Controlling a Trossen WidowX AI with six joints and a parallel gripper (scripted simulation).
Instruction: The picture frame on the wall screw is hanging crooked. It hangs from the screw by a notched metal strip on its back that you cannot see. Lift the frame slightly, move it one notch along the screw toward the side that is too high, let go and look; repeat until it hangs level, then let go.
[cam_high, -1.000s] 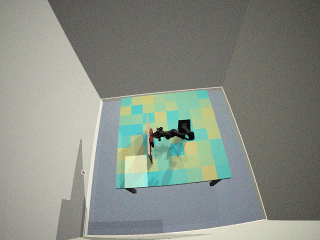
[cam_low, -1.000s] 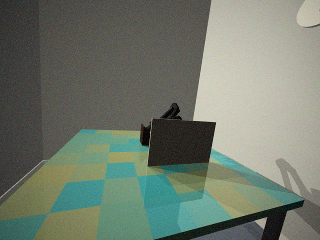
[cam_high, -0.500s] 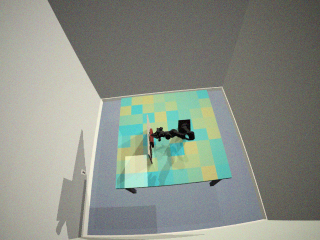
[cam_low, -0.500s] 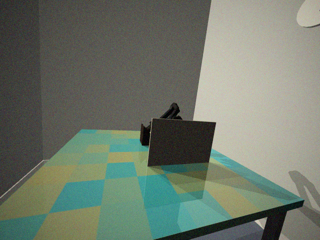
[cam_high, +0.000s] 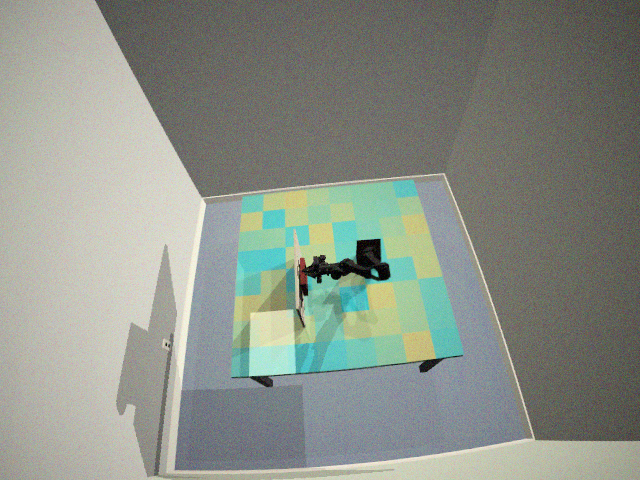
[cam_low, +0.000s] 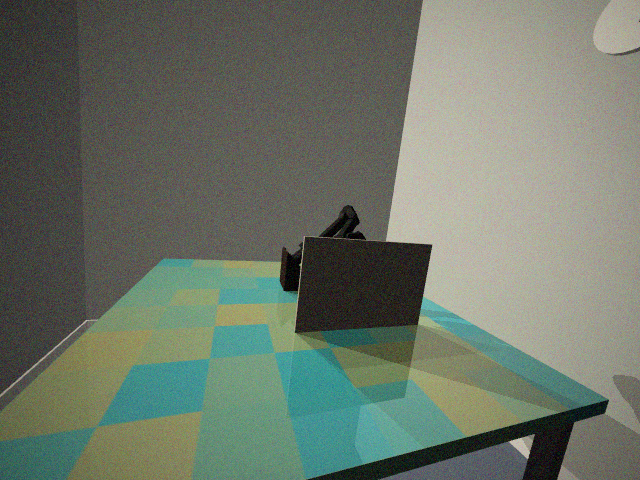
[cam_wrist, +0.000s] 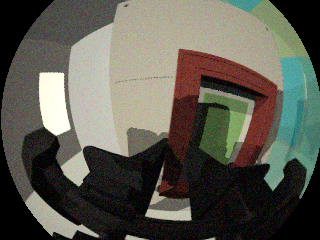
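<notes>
Right now my gripper tip is 10 mm to the right of the picture frame and 50 mm above it. Also, from my gripper tip: wall panel 20 mm ahead, 10 mm to the left, 70 mm below.
</notes>
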